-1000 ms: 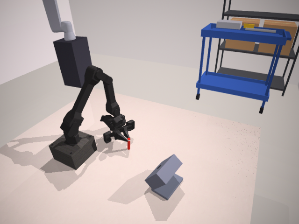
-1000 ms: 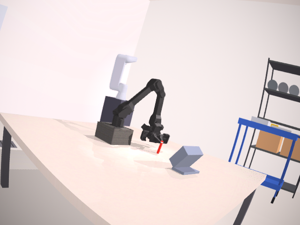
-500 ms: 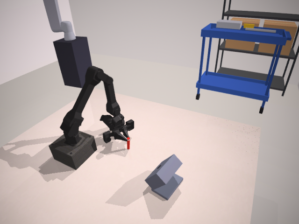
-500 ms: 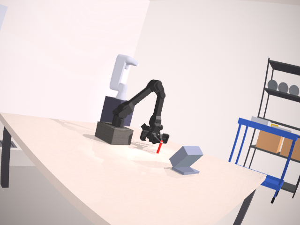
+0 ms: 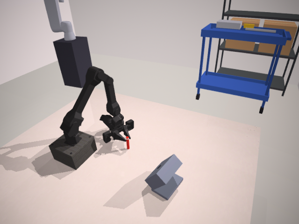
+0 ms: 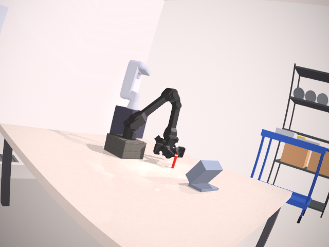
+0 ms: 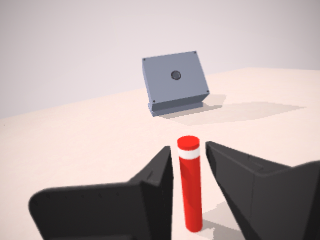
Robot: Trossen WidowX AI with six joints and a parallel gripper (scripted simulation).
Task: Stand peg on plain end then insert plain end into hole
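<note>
The red peg is 1 cm below my gripper tip and 1 cm behind it. From my gripper tip the other things lie so: grey sloped panel: 24 cm ahead, 13 cm to the right.
</note>
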